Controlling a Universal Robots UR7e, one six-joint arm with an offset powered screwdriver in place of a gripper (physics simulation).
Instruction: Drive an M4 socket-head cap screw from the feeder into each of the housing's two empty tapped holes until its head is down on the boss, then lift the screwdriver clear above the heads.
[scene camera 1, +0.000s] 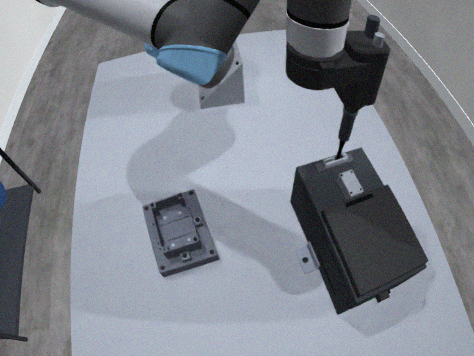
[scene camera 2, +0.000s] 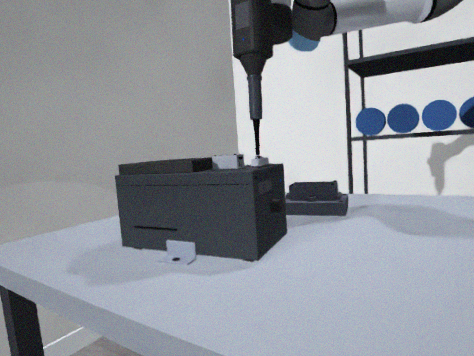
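Note:
The screwdriver (scene camera 1: 339, 156) (scene camera 2: 258, 155) points down with its thin black bit at the small white pick-up block (scene camera 1: 328, 161) (scene camera 2: 260, 162) on top of the dark screw feeder (scene camera 1: 310, 220) (scene camera 2: 200, 210). The tip is at or just above the block. No screw can be made out at the tip, and the contact is too small to tell. The grey housing (scene camera 1: 180, 227) (scene camera 2: 315, 205) lies flat on the table, well away from the bit. Two small bosses with dark centres show on it in scene camera 1, one at its right side (scene camera 1: 197, 220) and one at its near end (scene camera 1: 186, 256).
A light block (scene camera 1: 351, 183) (scene camera 2: 227, 161) stands on the feeder beside the pick-up block. A light bracket (scene camera 1: 307, 259) (scene camera 2: 181, 251) sits at the feeder's foot. The arm (scene camera 1: 192, 62) reaches over the white table (scene camera 1: 125, 300) (scene camera 2: 325, 290). A rack (scene camera 2: 349, 115) with blue discs stands behind.

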